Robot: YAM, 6 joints.
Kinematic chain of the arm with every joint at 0, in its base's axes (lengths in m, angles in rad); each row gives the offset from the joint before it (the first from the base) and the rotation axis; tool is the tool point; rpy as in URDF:
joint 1: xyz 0 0 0.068 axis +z
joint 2: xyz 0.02 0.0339 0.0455 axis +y
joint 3: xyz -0.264 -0.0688 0 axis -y
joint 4: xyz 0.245 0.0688 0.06 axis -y
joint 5: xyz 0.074 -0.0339 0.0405 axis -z
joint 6: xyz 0.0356 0 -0.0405 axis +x
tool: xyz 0 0 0 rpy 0 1.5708 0
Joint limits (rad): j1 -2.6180..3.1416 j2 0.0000..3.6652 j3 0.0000..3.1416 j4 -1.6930..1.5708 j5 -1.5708..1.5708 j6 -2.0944..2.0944
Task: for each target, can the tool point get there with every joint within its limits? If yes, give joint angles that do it. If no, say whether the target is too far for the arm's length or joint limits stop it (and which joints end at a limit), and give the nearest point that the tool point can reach.
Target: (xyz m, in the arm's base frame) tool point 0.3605 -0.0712 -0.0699
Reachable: yes | joints -0.1406 2.5850 1.2899 -0.2912 0.5972 1.6315
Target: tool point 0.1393 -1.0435 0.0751
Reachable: no: too far | nearest point 0.0854 -0.6397 0.0902 | short by 0.408 m
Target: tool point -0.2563 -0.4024 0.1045
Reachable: yes | joints -2.0791 2.5185 2.0088 -1.0739 0.9065 1.0711
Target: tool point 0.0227 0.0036 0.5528
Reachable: yes | joints -1.3636 0.8815 2.0184 -1.2550 -0.7003 0.7940
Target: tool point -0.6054 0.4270 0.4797
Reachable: no: too far | nearest point -0.4723 0.3331 0.3970 | short by 0.183 m
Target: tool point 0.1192 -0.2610 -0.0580
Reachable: yes | joints -1.2324 2.5626 1.1481 -0.7196 -0.8097 1.4758
